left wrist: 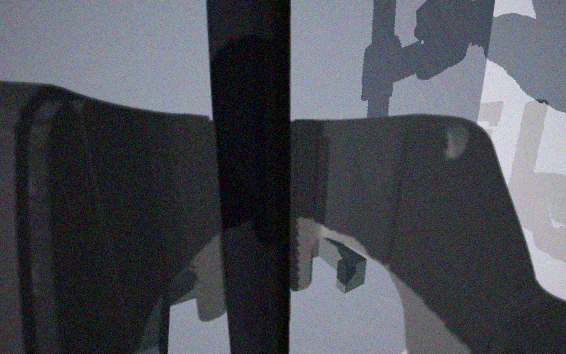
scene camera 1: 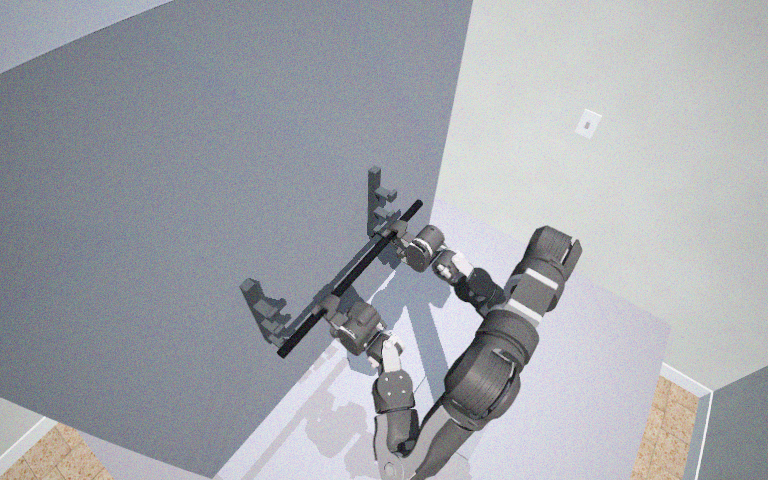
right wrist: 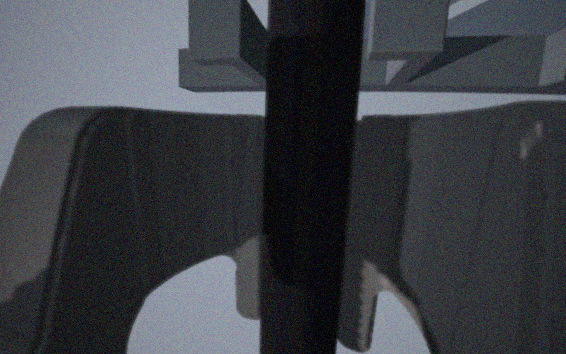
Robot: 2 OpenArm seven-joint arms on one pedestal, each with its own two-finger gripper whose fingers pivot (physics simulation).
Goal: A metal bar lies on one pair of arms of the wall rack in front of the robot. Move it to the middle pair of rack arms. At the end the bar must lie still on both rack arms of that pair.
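Observation:
The black metal bar slants across the front of the wall rack. My left gripper is shut on the bar towards its lower end. My right gripper is shut on it towards its upper end. The rack has an upper upright and a lower upright, each with short stepped arms. In scene camera 1 the bar crosses in front of the lowest arms; whether it touches any arm cannot be told. The right gripper partly hides the arms behind it.
Rack arms show close behind the bar at the top of the right wrist view. A rack arm shows below the finger in the left wrist view. The grey wall stands behind the rack, with shadows of the bar and arms on it.

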